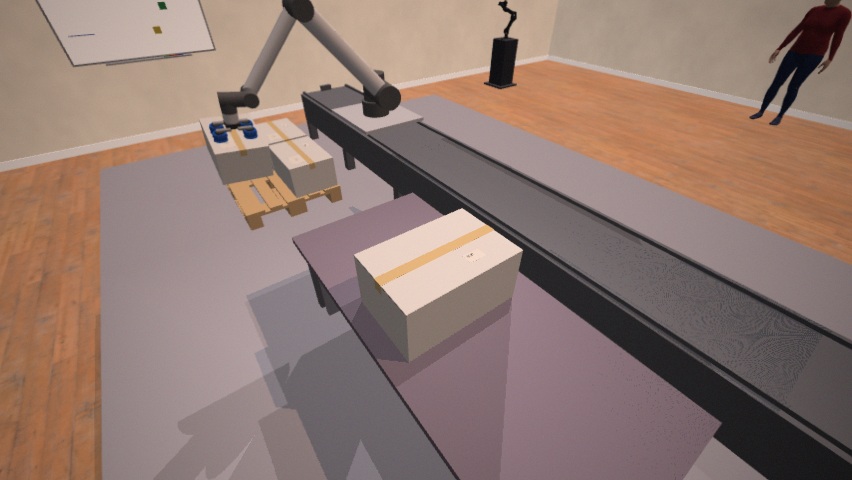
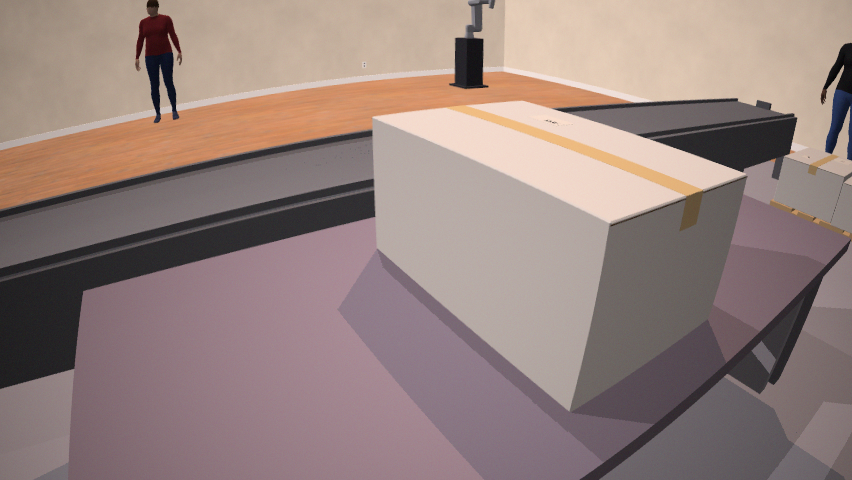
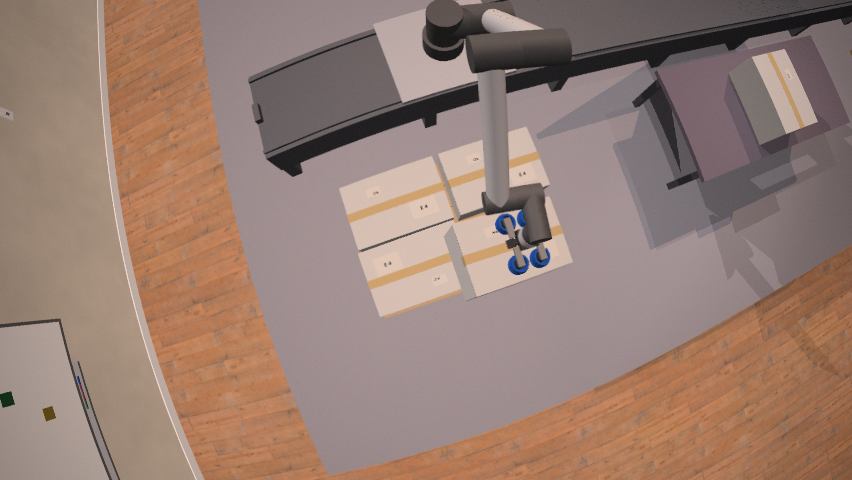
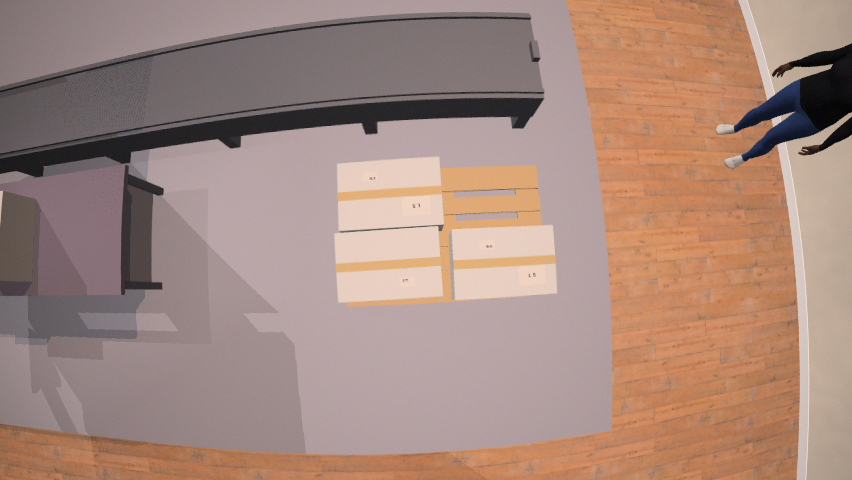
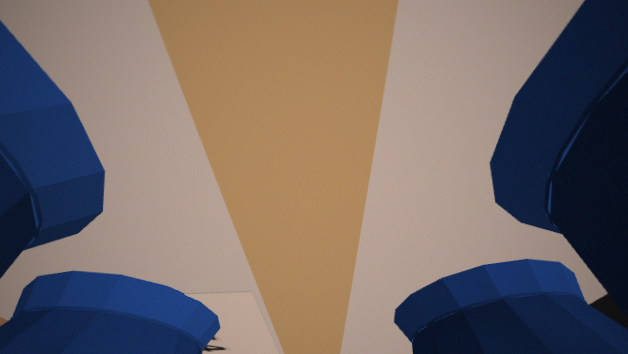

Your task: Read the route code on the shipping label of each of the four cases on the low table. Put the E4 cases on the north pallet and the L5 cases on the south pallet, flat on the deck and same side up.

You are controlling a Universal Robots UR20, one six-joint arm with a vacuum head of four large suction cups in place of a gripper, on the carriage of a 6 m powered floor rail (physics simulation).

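Places are measured from the arm's base along level axes (x ahead, y left, z up), in centimetres.
Pixels of known places: hand, its tool point: [image 1: 235, 136] [image 5: 305, 217]; arm's base, origin of its link: [image 1: 376, 113] [image 3: 443, 44].
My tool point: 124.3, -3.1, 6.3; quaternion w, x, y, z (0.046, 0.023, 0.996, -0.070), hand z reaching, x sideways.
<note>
For each thing: its middle in the pictures, then the offset to it from my tool point, as dx, dy, dz. "spot": a spot on its surface instead. Level surfaces: height alone.
- taped white case, middle of its body: [image 5: 303, 97] [image 3: 508, 249] [image 1: 236, 147] +0.9, -5.3, -10.7
- north pallet, a spot on its surface: [image 1: 297, 206] spot: -24.0, +36.4, -55.3
- upper-left case, middle of its body: [image 3: 397, 206] [image 1: 280, 143] -44.5, -53.8, -35.6
- lower-left case, middle of its body: [image 3: 417, 269] -5.8, -54.7, -35.4
- upper-right case, middle of its body: [image 3: 492, 174] [image 1: 302, 165] -44.4, +6.1, -35.6
- low table, height of its surface: dz -10.3
My suction head [image 1: 233, 129] [image 3: 521, 241] [image 5: 300, 200] is on the top of a taped white case [image 1: 241, 163] [image 3: 488, 277] [image 5: 150, 100], held level a little above the north pallet [image 1: 297, 206]. Its label is partly hidden. Three other cases are on that pallet; E4 reads on the upper-left case [image 3: 393, 178], lower-left case [image 3: 411, 298] and upper-right case [image 3: 465, 149]. One case [image 1: 441, 280] [image 2: 488, 238] [image 3: 792, 89] sits on the low table [image 1: 572, 381] [image 2: 208, 357], its code too small to read. The south pallet [image 4: 488, 177] holds three cases, two showing L5.
The dark floor rail [image 1: 476, 172] [image 3: 333, 89] [image 4: 357, 59] runs beside table and pallets, with the robot's carriage [image 1: 399, 118] near the north pallet. A whiteboard [image 1: 119, 29] is on the wall. People [image 1: 804, 59] [image 4: 816, 101] stand off the grey mat.
</note>
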